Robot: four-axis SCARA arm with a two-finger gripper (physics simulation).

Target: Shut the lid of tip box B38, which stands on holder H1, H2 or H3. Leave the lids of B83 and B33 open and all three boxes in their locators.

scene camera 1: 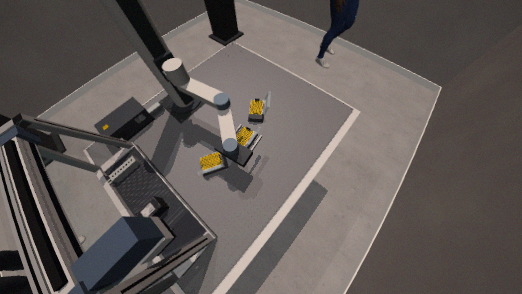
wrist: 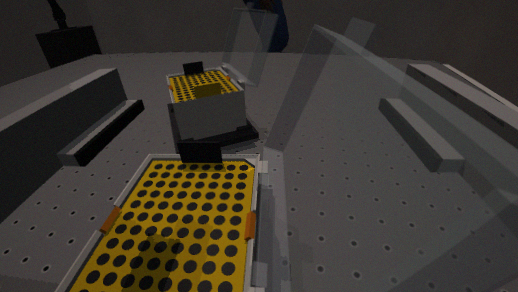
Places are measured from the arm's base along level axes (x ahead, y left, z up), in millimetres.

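Pixels of known places: gripper, fingertip midpoint: [scene camera 1: 251, 130] [wrist: 256, 85]; arm's base, link origin: [scene camera 1: 185, 100].
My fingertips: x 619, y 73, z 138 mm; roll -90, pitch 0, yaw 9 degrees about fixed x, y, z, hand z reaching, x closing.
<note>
Ahead of a thing's pixels: the offset from my fingertips to its top centre. "*": to the spot under its first point.
Three tip boxes with yellow perforated tops stand on the floor plate; I cannot read their labels. The middle box @[dx -39, dy -32, dz -51 mm] [scene camera 1: 245, 136] [wrist: 187, 220] is partly under the hand; its transparent lid @[* dx +20, dy +38, dz -15 mm] [wrist: 305, 90] stands open, tilted up on the right side in the wrist view. The far box [scene camera 1: 256, 107] [wrist: 210, 120] sits on a dark base, and its transparent lid @[dx -71, dy +221, dz +28 mm] [scene camera 1: 268, 101] [wrist: 252, 45] stands open. The third box @[dx -71, dy -268, dz -51 mm] [scene camera 1: 211, 161] is nearer the bench; its lid position is unclear. My gripper [scene camera 1: 241, 150] [wrist: 256, 85] is open and empty, with the middle box's open lid showing between and across its fingers.
The arm's column [scene camera 1: 145, 40] stands behind the boxes. A dark control cabinet @[* dx -691, dy -449, dz -10 mm] [scene camera 1: 125, 118] is at the left. A framed bench with a dark ribbed bed [scene camera 1: 145, 182] stands at lower left. A person's legs [scene camera 1: 337, 25] show beyond the plate.
</note>
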